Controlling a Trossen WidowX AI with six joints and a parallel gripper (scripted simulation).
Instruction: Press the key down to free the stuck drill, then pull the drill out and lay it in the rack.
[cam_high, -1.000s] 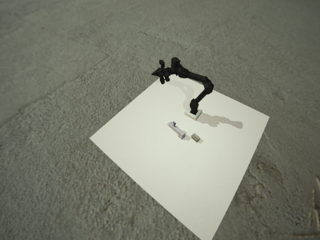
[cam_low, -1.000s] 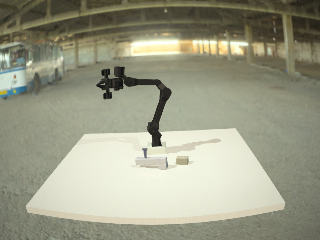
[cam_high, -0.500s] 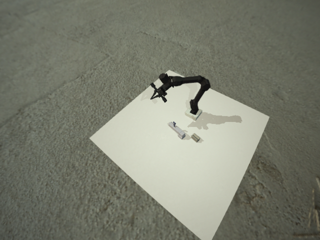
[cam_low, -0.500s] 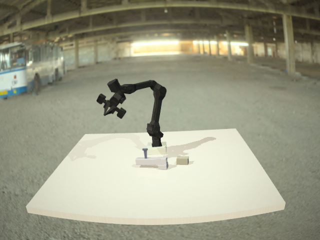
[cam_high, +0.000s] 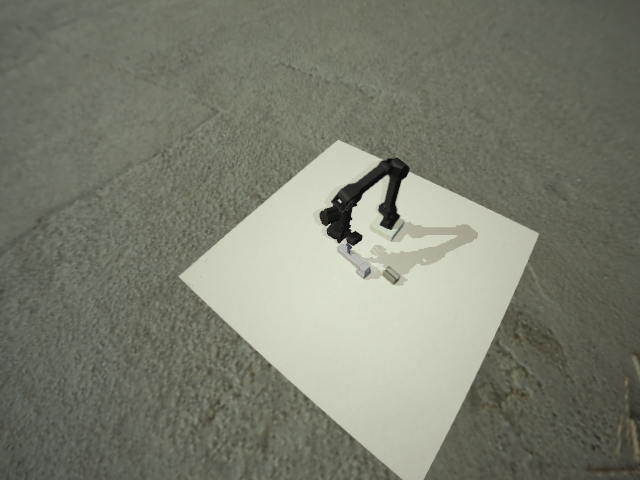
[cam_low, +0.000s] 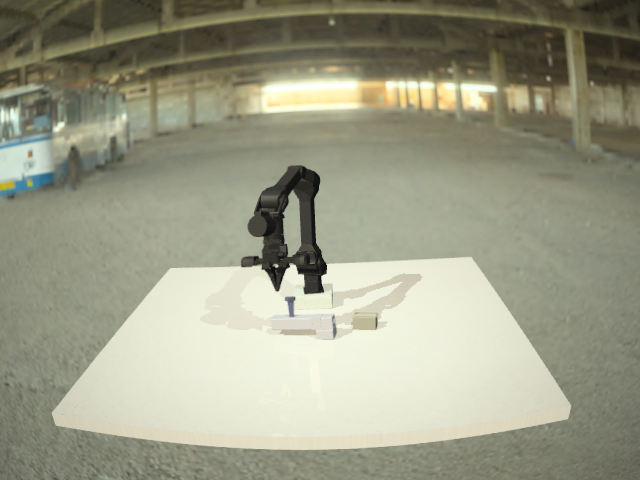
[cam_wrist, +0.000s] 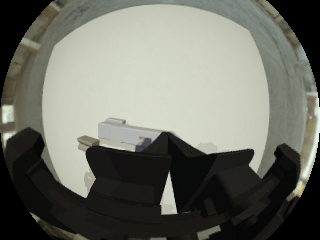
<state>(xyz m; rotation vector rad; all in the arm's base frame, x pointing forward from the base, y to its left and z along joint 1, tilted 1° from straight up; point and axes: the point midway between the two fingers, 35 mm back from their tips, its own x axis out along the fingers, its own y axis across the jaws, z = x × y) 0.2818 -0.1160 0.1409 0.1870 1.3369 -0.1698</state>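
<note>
The blue key lies 3 cm behind my gripper tip, 4 cm to the left of it and 6 cm below it. From my gripper tip the other things lie so: tan rack 4 cm behind, 25 cm to the left, 13 cm below; then grey holder block 2 cm behind, 7 cm to the left, 11 cm below; then drill 1 cm behind, 9 cm to the left, 10 cm below.
</note>
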